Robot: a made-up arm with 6 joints. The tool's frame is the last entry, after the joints.
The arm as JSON. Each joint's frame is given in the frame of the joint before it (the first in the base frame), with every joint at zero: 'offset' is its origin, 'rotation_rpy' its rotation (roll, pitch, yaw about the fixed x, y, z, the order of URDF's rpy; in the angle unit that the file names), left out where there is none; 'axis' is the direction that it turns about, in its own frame. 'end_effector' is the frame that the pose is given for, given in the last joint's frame.
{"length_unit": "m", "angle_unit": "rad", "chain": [
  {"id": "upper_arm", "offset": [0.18, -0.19, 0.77], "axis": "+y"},
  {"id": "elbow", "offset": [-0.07, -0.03, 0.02], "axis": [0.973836, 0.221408, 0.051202]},
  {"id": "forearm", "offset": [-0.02, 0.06, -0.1], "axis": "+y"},
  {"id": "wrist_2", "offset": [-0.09, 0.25, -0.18], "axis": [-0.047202, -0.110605, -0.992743]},
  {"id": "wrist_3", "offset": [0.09, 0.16, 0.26], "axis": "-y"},
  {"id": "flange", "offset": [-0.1, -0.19, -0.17], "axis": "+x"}
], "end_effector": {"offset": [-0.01, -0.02, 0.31], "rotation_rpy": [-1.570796, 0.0, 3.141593]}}
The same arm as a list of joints. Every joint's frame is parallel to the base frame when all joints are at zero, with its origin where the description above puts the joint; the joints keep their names.
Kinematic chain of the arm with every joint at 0, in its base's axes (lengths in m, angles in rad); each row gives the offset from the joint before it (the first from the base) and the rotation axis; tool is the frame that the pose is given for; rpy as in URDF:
upper_arm: xyz 0.18 -0.19 0.77 axis +y
elbow: xyz -0.07 -0.03 0.02 axis 0.973836 0.221408 0.051202
forearm: xyz -0.02 0.06 -0.1 axis +y
wrist_2: xyz -0.09 0.25 -0.18 axis -0.047202 -0.110605 -0.992743
wrist_3: xyz 0.09 0.16 0.26 axis -y
flange: xyz -0.1 -0.19 -0.17 axis +x
tool: xyz -0.01 -0.02 0.31 rpy -1.5708 0 -3.1416

